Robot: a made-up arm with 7 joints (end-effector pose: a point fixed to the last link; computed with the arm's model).
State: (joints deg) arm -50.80 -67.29 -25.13 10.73 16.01 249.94 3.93
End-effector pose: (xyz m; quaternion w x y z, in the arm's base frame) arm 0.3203 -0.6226 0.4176 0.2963 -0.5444 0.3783 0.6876
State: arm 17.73 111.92 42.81 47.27 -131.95 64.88 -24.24
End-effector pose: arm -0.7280 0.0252 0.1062 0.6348 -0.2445 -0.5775 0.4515
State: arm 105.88 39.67 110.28 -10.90 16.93 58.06 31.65
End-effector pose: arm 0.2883 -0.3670 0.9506 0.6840 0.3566 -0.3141 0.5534
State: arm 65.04 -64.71 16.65 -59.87 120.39 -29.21 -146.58
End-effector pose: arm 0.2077 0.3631 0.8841 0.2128 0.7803 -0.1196 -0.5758
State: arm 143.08 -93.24 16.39 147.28 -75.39 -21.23 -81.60
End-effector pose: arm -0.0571 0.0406 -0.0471 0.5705 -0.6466 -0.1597 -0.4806
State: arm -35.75 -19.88 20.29 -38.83 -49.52 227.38 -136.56
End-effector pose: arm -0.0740 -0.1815 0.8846 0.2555 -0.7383 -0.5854 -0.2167
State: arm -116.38 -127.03 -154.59 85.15 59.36 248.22 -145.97
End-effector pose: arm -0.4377 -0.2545 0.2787 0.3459 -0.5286 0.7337 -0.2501
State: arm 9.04 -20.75 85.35 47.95 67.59 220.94 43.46
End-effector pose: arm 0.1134 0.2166 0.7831 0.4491 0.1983 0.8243 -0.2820
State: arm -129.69 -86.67 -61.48 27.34 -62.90 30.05 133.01
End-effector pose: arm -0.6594 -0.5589 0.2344 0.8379 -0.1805 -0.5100 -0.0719
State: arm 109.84 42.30 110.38 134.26 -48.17 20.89 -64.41
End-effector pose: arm -0.2099 -0.3098 0.2995 0.4759 -0.6629 0.2775 0.5070
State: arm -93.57 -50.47 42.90 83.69 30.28 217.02 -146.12
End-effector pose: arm 0.0933 -0.4256 0.3519 0.8049 0.3304 -0.3302 -0.3661
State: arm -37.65 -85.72 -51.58 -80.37 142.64 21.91 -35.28
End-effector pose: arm 0.5985 -0.0604 0.4946 0.4863 -0.5506 -0.5379 -0.4135
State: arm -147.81 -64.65 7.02 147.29 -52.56 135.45 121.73
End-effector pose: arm -0.2682 -0.1930 0.1270 0.2934 0.3514 0.8689 -0.1882
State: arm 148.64 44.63 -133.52 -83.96 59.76 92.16 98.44
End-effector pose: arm 0.0364 -0.2943 0.7173 0.8432 0.3437 -0.3444 -0.2287
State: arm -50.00 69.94 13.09 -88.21 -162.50 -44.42 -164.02
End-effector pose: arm -0.3146 0.2829 -0.0112 0.4085 0.4875 -0.2230 0.7388
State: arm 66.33 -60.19 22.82 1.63 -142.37 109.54 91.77
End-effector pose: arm 0.1568 0.6013 0.6794 0.3385 -0.2965 -0.5119 -0.7317
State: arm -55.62 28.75 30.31 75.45 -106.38 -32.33 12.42
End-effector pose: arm 0.1074 0.0851 0.9871 0.7216 0.3199 -0.6140 -0.0039
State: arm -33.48 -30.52 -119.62 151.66 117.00 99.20 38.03
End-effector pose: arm -0.0941 -0.1183 0.3442 0.2821 -0.7980 -0.4124 0.3370
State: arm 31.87 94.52 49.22 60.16 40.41 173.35 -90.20
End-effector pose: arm -0.4983 -0.2042 0.4167 0.2777 0.3782 0.4815 -0.7402
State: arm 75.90 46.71 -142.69 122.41 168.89 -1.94 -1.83
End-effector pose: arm 0.3362 -0.3905 0.2287 0.7451 0.4185 0.3690 -0.3653
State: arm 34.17 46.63 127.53 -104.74 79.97 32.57 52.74
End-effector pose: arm 0.1693 -0.3723 0.7049 0.3952 0.6818 -0.3861 0.4795
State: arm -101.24 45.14 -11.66 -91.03 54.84 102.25 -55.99
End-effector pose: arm 0.0175 0.5205 0.3105 0.2525 -0.5994 0.7354 0.1901
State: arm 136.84 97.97 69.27 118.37 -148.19 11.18 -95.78
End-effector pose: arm -0.0780 -0.4477 0.2806 0.6492 0.4210 -0.1686 0.6106
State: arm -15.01 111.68 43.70 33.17 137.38 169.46 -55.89
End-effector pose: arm -0.5225 0.2775 0.1371 0.6839 0.0323 -0.0583 -0.7265
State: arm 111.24 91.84 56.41 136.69 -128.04 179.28 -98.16
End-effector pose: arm -0.0809 -0.3281 0.3097 0.2395 -0.8176 -0.5235 -0.0118
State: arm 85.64 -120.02 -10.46 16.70 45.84 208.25 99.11
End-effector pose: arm 0.1211 0.4666 -0.1679 0.9483 -0.1147 0.2444 -0.1671
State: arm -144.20 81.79 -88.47 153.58 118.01 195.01 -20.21
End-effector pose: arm 0.0255 0.2059 0.3978 0.2154 0.9273 0.2583 0.1644
